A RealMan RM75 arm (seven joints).
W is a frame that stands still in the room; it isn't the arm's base.
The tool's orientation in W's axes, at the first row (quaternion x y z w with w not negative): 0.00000 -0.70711 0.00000 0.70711
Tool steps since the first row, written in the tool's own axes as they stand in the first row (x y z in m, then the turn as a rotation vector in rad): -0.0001 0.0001 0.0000 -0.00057 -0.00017 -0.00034; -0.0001 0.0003 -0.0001 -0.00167 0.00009 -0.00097; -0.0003 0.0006 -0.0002 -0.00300 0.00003 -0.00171; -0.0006 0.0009 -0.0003 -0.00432 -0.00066 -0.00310; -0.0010 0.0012 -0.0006 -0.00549 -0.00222 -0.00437; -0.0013 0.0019 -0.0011 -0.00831 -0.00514 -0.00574; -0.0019 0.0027 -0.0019 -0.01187 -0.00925 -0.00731; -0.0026 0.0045 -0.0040 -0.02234 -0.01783 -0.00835; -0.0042 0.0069 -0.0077 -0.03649 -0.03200 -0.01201; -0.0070 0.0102 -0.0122 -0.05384 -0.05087 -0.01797; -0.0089 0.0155 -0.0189 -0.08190 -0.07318 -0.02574
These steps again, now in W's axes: 0.0000 0.0001 -0.0001 0.00034 -0.00017 -0.00057; 0.0001 0.0003 -0.0001 0.00097 0.00009 -0.00167; 0.0002 0.0006 -0.0003 0.00171 0.00003 -0.00300; 0.0003 0.0009 -0.0006 0.00310 -0.00066 -0.00432; 0.0006 0.0012 -0.0010 0.00437 -0.00222 -0.00549; 0.0011 0.0019 -0.0013 0.00574 -0.00514 -0.00831; 0.0019 0.0027 -0.0019 0.00731 -0.00925 -0.01187; 0.0040 0.0045 -0.0026 0.00835 -0.01783 -0.02234; 0.0077 0.0069 -0.0042 0.01201 -0.03200 -0.03649; 0.0122 0.0102 -0.0070 0.01797 -0.05087 -0.05384; 0.0189 0.0155 -0.0089 0.02574 -0.07318 -0.08190
